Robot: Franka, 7 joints.
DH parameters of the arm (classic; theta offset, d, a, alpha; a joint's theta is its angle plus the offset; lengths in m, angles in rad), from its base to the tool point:
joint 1: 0 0.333 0 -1.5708
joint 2: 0 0 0 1.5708
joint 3: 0 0.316 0.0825 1.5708
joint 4: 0 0 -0.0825 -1.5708
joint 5: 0 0.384 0 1.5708
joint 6: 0 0 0.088 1.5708
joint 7: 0 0.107 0 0
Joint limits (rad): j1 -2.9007..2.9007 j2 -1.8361..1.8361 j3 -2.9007..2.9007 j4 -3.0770..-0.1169 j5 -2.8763..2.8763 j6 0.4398..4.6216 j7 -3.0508..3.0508
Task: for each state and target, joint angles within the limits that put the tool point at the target. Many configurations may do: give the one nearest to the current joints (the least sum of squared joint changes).
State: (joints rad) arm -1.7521 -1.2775 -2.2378 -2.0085 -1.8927 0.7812 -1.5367
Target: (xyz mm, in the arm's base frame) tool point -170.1 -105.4 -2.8
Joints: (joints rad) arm -1.3992 -1.8361 -2.2911 -2.6403 -1.7316 0.9949 -1.5367
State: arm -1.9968 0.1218 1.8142 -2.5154 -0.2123 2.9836 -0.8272
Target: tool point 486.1 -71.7 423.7
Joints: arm -2.1205 0.4252 1.9708 -2.5325 -0.2470 3.0939 -0.8272
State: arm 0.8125 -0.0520 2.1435 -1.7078 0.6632 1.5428 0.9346
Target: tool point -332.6 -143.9 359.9
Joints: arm 1.0035 0.1280 2.3507 -2.3783 0.5690 1.1899 0.9346
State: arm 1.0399 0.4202 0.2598 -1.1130 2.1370 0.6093 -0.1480
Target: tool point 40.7 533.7 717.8
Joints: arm 1.0948 0.4057 0.2958 -1.2591 2.0418 0.4398 -0.1480
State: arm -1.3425 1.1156 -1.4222 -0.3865 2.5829 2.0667 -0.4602
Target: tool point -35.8 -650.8 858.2
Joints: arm -1.5573 0.8339 -1.4524 -0.2296 2.5790 1.8422 -0.4602
